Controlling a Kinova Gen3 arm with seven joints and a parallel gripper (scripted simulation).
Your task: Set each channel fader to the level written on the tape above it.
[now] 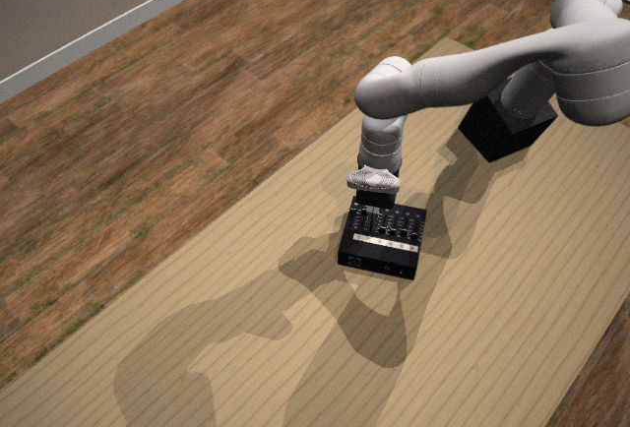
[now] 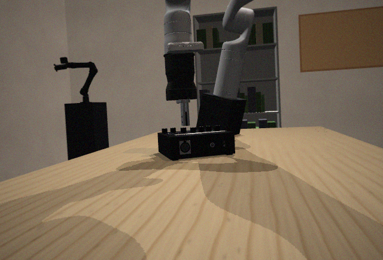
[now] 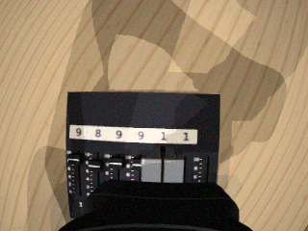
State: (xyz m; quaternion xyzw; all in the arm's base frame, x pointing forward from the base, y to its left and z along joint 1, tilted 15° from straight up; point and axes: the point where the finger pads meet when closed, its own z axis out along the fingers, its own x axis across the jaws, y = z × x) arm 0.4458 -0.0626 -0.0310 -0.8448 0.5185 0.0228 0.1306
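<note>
Right now the master fader cap is 6 cm to the right of my hand, 3 cm below it and 1 cm behind it.
</note>
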